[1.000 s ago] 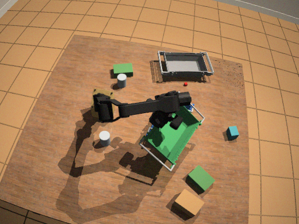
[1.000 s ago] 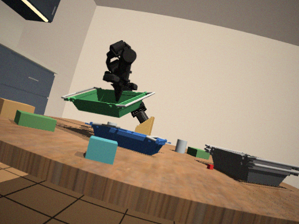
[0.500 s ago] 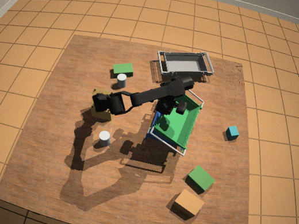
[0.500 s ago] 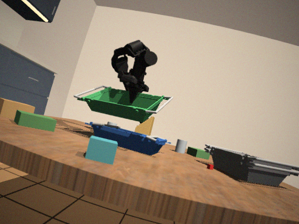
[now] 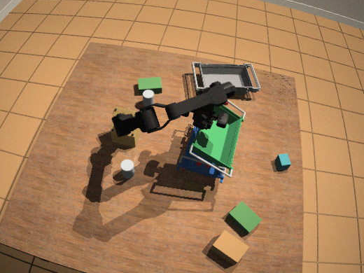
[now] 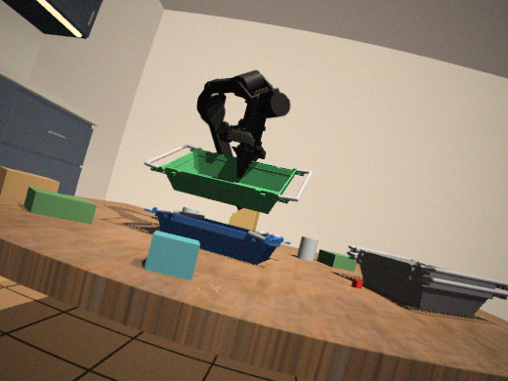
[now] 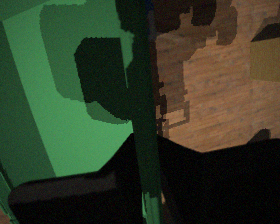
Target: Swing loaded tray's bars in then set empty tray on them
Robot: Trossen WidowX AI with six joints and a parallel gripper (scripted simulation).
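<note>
The green tray is 8 cm ahead of my gripper tip. Also, from my gripper tip: teal cube: 41 cm ahead, 6 cm to the left, 16 cm below; then tan box: 25 cm ahead, 41 cm to the right, 15 cm below.
</note>
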